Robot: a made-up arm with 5 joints.
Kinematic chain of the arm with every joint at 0, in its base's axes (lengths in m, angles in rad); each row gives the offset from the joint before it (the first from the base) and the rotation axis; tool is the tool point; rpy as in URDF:
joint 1: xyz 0.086 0 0.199 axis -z
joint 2: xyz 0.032 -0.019 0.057 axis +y
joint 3: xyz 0.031 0 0.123 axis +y
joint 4: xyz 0.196 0 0.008 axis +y
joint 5: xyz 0.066 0.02 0 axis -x
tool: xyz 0 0 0 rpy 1.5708 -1.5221 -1.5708
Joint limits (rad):
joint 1: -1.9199..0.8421
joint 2: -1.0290..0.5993
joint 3: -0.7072..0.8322
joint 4: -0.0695..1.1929
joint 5: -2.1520..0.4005
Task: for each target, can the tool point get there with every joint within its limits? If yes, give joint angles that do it. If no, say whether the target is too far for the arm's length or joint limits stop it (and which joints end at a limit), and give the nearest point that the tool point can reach.
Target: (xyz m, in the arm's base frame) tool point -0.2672 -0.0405 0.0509
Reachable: no: joint limits stop it (at a limit: joint 1, joint 2, joint 3) | nearest point 0.0440 0.1125 0.0962 | short by 0.350 m
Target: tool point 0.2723 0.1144 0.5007
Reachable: yes | joints -0.5461 -0.5533 -0.0263 0.4313 -1.0209
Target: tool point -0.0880 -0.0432 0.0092
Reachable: no: joint limits stop it (at a limit: joint 1, joint 2, joint 3) | nearest point 0.0459 0.1073 0.1013 | short by 0.221 m
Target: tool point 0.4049 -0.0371 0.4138
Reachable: yes | joints 0.1189 0.1030 -0.3999 0.7074 -1.7500
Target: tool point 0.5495 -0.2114 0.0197
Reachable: no: too far | nearest point 0.3844 -0.1361 0.1717 | short by 0.237 m
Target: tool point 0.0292 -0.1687 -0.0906
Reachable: no: joint limits stop it (at a limit: joint 1, joint 2, joint 3) | nearest point 0.1816 -0.1056 0.0841 | short by 0.240 m
